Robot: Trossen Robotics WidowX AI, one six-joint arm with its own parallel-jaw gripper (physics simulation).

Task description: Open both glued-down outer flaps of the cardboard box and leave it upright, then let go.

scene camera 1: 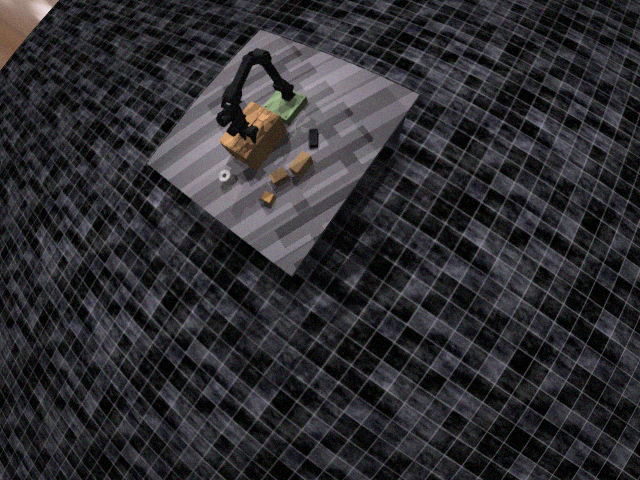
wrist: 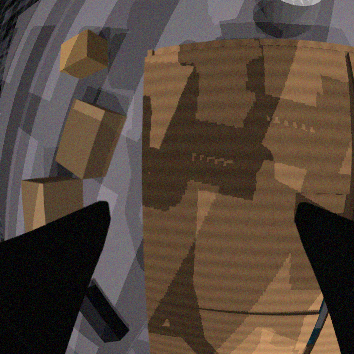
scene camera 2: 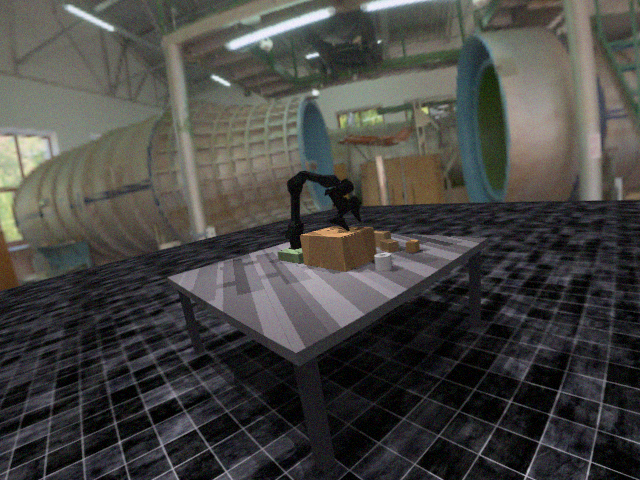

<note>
A black block (wrist: 94, 307) rests on the table. Also in view: the gripper (wrist: 206, 212).
</note>
